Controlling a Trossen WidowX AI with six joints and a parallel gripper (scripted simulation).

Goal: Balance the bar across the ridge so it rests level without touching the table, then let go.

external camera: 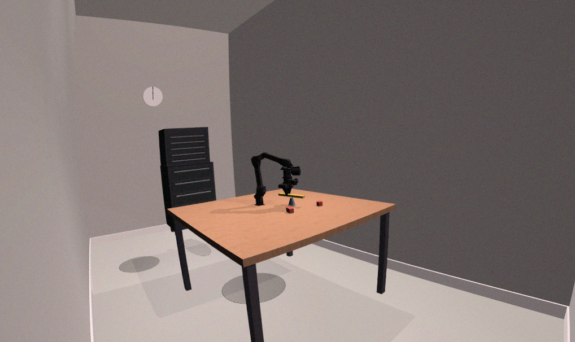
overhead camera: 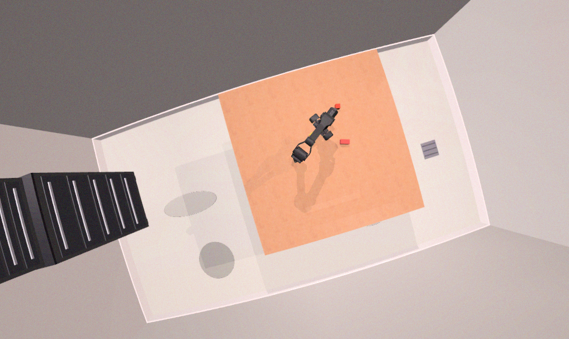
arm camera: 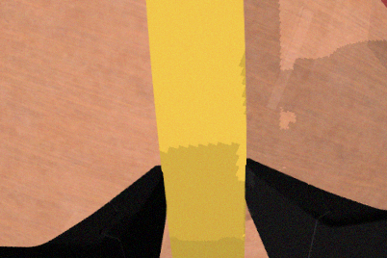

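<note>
My gripper tip is 3 cm short of the yellow bar and 1 cm to the right of it. The rest, counted from my gripper tip: red cube (20 cm ahead, 14 cm to the left, 6 cm below).
</note>
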